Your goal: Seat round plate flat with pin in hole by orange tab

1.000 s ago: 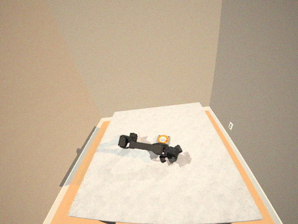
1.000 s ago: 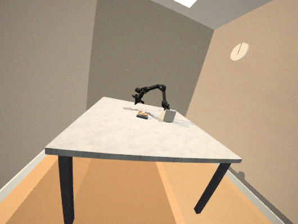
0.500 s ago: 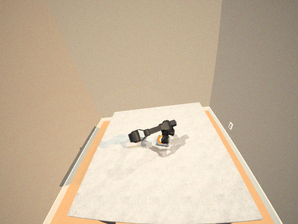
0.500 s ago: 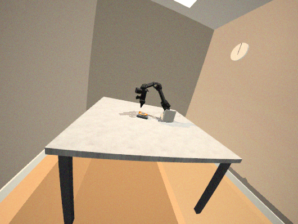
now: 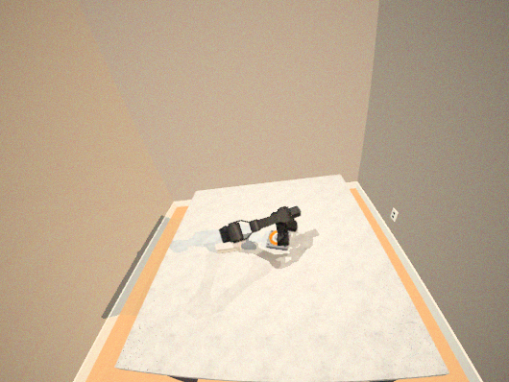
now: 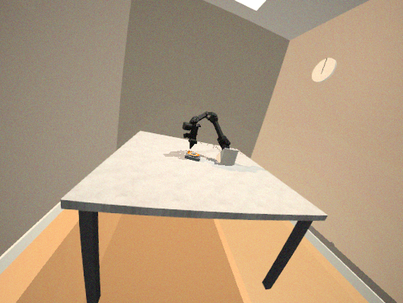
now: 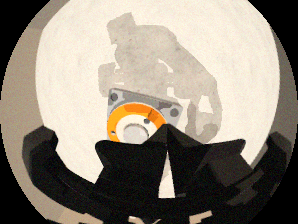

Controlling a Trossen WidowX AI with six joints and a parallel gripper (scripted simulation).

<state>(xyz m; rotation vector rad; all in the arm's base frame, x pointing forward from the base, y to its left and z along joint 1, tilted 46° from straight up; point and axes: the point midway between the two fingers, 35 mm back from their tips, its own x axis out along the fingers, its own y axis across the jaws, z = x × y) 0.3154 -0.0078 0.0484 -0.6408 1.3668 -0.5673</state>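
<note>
The plate lies 3 cm to the left of my gripper tip, 2 cm below it and 1 cm behind it. Round my gripper tip: base: 4 cm to the left, 4 cm below, 3 cm behind.
</note>
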